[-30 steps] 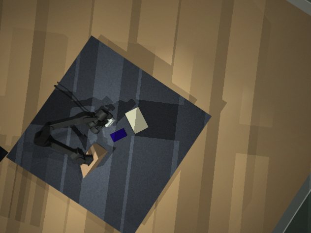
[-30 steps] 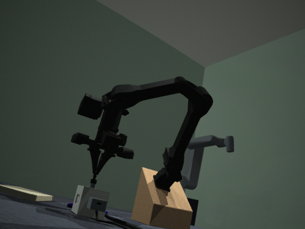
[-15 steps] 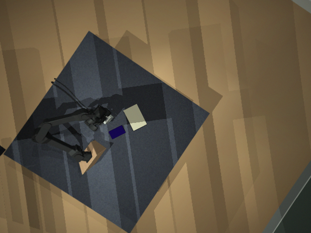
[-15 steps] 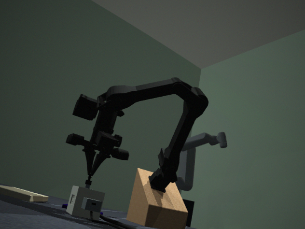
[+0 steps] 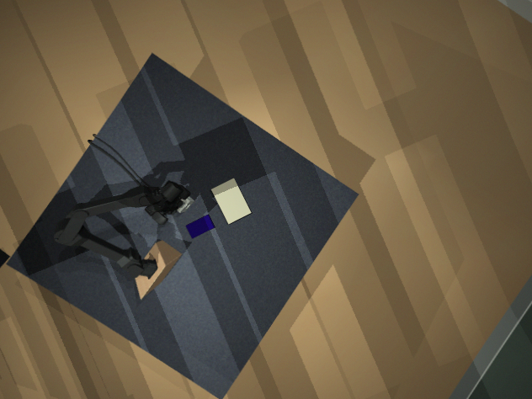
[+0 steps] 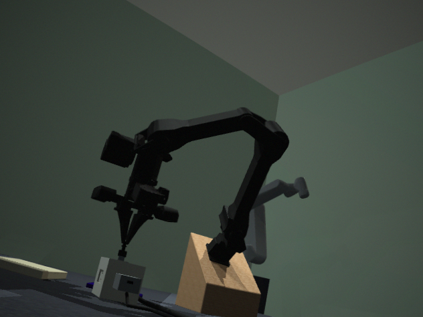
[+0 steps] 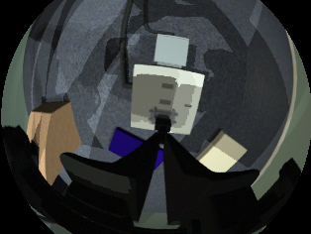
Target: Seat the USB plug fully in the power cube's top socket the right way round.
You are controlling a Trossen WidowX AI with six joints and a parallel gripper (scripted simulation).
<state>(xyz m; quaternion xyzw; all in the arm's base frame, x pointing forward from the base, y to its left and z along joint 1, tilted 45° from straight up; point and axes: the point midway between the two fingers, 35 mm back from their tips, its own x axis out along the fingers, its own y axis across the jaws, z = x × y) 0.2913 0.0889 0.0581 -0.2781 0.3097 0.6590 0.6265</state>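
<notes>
The USB plug lies 20 mm below my gripper tip. The rest, counted from my gripper tip: cream slab 170 mm to the right, 160 mm ahead, 100 mm below; dark blue flat piece 130 mm to the right, 110 mm below, 50 mm behind.
</notes>
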